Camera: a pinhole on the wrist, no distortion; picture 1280 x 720 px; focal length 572.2 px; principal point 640.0 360.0 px. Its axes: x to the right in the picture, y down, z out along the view. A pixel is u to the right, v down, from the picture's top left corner.
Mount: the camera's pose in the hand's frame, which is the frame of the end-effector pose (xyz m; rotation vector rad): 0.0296 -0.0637 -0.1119 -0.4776 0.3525 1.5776
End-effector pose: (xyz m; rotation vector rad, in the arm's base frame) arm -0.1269 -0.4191 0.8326 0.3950 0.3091 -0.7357
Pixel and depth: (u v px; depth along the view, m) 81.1 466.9 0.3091
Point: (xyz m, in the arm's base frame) -0.2413 -0.6451 1.0776
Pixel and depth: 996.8 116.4 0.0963
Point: -0.0648 -0.4027 0.7675
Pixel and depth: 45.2 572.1 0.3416
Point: -0.3077 -0.6498 1.1423
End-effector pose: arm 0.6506 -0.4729 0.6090 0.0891 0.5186 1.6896
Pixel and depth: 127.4 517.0 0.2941
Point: 0.8944 -0.4486 0.8081
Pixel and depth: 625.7 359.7 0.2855
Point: 0.6303 -0.4358 0.7590
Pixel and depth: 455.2 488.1 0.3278
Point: 0.7362 -0.4770 0.8225
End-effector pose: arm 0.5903 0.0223 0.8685 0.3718 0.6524 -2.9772
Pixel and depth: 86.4 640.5 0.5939
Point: 0.6977 0.0020 1.6473
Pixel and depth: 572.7 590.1 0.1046
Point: 0.6118 0.0529 0.8677
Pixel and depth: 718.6 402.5 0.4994
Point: 0.6089 -0.3152 1.0319
